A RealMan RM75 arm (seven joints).
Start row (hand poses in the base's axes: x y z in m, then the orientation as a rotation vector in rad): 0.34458 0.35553 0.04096 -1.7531 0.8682 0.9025
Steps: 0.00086 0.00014 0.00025 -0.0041 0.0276 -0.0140; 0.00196 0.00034 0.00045 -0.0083 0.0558 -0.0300; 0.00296 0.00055 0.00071 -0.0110 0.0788 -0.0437; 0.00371 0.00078 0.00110 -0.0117 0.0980 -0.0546; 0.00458 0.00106 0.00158 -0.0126 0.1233 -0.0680; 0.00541 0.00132 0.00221 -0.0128 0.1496 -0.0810; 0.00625 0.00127 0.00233 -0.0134 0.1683 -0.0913; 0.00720 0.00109 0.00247 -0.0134 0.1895 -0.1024
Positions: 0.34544 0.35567 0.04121 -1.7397 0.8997 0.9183; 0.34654 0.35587 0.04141 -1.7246 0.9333 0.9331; 0.34754 0.35608 0.04167 -1.7110 0.9606 0.9449; 0.34829 0.35631 0.04206 -1.6984 0.9820 0.9554; 0.34916 0.35659 0.04254 -1.6821 1.0094 0.9699; 0.34999 0.35685 0.04317 -1.6648 1.0366 0.9856; 0.35083 0.35680 0.04329 -1.6520 1.0569 0.9958; 0.35178 0.35662 0.04343 -1.6371 1.0790 1.0080
